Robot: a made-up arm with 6 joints.
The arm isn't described. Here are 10 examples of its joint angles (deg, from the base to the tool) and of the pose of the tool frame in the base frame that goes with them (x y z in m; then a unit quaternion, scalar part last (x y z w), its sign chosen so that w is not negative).
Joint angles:
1: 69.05 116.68 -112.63 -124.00 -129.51 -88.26
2: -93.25 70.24 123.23 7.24 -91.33 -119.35
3: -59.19 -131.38 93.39 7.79 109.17 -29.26
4: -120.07 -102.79 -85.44 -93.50 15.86 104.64
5: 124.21 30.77 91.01 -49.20 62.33 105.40
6: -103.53 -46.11 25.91 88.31 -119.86 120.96
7: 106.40 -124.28 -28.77 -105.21 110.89 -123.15
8: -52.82 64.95 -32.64 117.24 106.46 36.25
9: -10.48 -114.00 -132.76 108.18 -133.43 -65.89
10: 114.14 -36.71 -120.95 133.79 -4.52 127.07
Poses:
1: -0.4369 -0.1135 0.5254 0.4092 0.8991 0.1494 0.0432
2: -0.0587 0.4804 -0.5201 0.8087 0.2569 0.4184 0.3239
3: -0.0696 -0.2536 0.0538 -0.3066 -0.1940 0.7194 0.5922
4: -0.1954 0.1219 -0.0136 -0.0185 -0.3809 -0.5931 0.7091
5: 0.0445 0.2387 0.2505 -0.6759 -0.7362 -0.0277 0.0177
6: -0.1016 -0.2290 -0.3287 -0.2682 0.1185 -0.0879 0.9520
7: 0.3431 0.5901 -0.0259 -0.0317 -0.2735 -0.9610 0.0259
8: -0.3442 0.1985 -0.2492 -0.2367 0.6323 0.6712 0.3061
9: 0.1424 0.2474 0.3143 -0.6569 -0.0312 0.6872 0.3085
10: -0.0919 -0.1725 0.4978 -0.5649 -0.5593 0.6052 0.0425
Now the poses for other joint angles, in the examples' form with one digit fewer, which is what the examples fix.
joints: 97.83 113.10 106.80 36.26 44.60 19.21
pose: 0.166 0.414 0.225 -0.799 0.591 -0.068 0.082
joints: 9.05 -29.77 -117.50 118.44 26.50 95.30
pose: -0.469 -0.280 -0.043 0.728 0.299 -0.195 0.585
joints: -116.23 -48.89 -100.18 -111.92 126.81 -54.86
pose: 0.350 0.053 0.191 -0.606 0.429 0.573 0.347
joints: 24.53 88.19 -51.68 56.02 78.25 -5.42
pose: -0.330 0.471 0.377 0.392 -0.612 -0.684 0.054
